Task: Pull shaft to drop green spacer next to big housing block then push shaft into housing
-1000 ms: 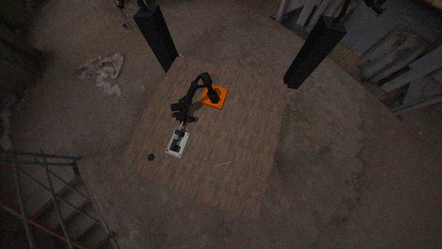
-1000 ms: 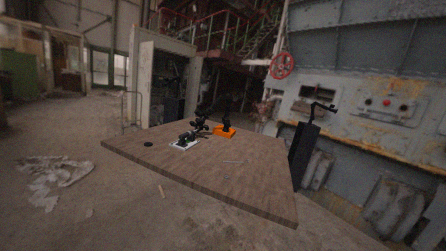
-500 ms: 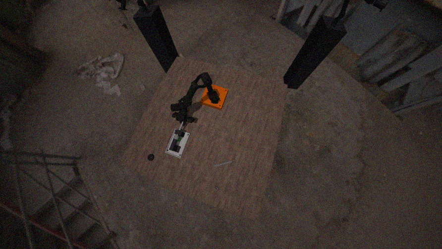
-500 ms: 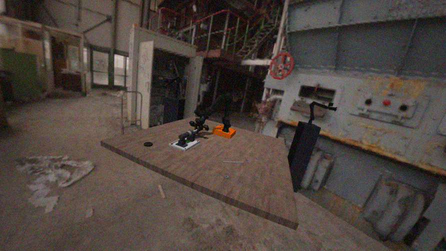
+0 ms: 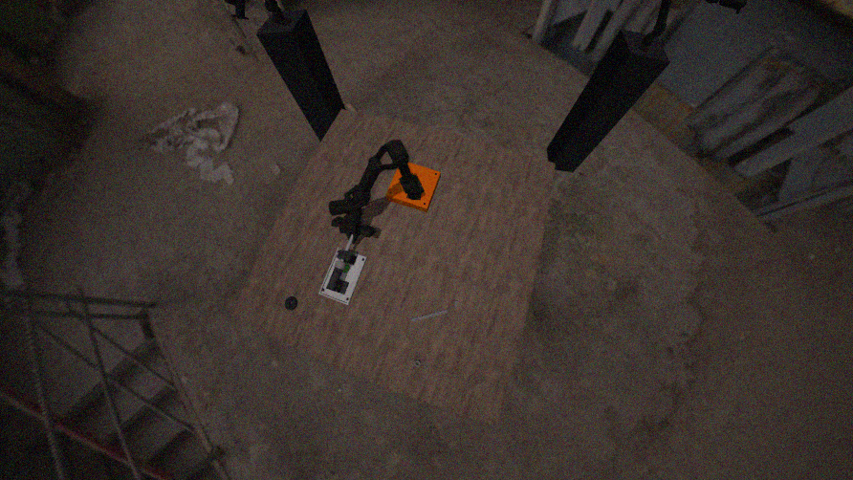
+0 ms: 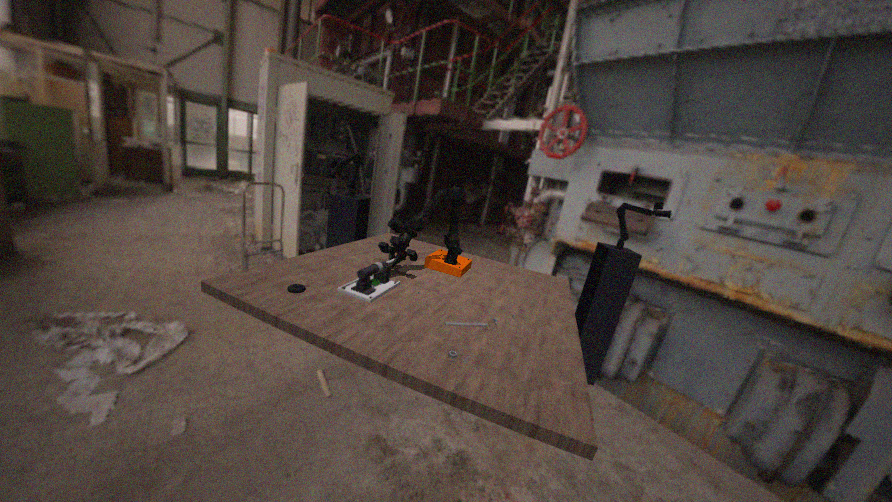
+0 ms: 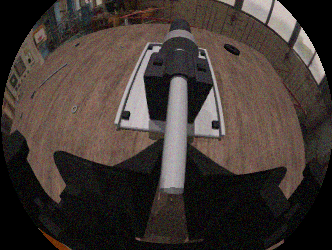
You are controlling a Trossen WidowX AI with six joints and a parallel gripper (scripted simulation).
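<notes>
My gripper tip is now 5 cm short of the shaft, 1 cm to the left of it and 2 cm below it. The rest, counted from my gripper tip: spacer (11 cm ahead, 3 cm to the right, 4 cm below); nut (47 cm ahead, 36 cm to the left, 5 cm below); black disc (31 cm ahead, 25 cm to the right, 5 cm below).
</notes>
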